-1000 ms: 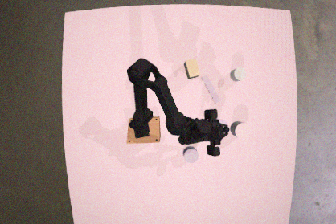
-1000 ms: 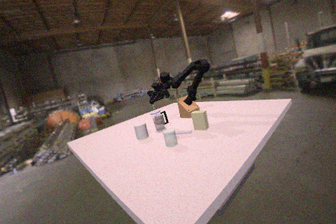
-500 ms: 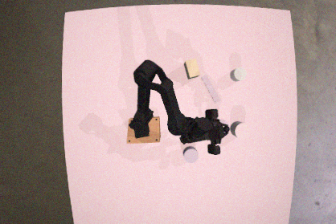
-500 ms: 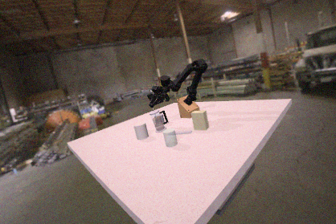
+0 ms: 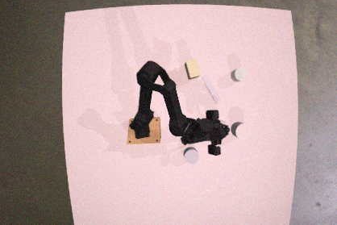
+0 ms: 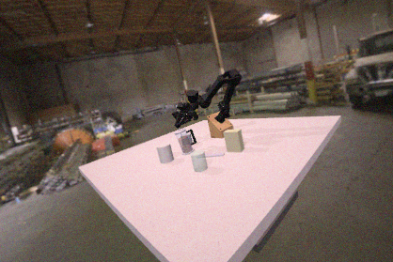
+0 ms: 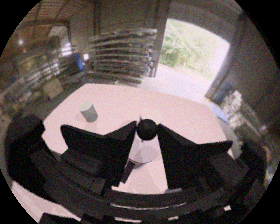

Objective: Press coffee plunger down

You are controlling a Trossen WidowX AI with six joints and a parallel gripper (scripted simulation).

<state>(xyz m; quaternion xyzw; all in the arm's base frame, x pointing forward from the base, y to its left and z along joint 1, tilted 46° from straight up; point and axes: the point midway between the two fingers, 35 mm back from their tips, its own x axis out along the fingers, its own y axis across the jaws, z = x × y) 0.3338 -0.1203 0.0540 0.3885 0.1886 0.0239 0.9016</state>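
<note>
Now: the coffee press 3 cm behind my gripper tip, 1 cm to the left of it and 9 cm below it. Also, from my gripper tip: beige block: 10 cm behind, 30 cm to the left, 12 cm below.
</note>
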